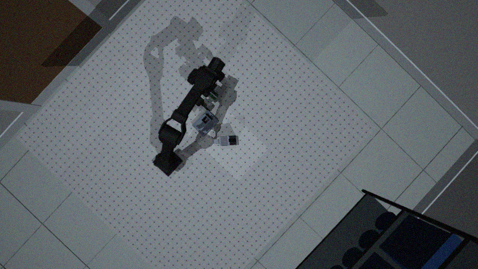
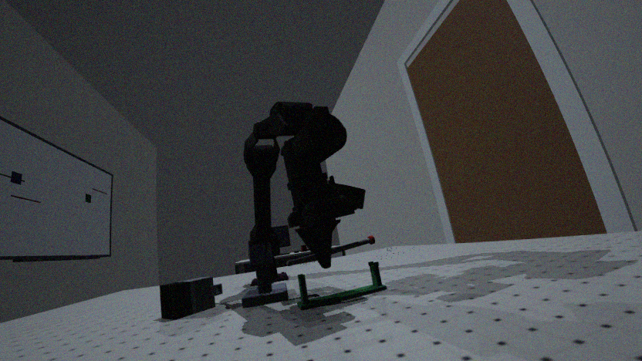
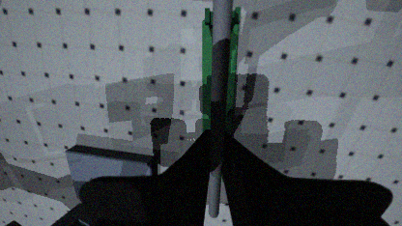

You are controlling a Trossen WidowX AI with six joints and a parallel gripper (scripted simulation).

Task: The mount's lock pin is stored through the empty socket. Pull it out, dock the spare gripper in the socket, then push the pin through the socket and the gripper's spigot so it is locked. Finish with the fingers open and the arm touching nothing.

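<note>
Now: the green rack 3 cm below my gripper tip and 2 cm to the left of it. From my gripper tip the other things lie so: spare gripper (24 cm to the right, 11 cm behind, 2 cm below); then grey mount (11 cm behind, 10 cm to the right).
</note>
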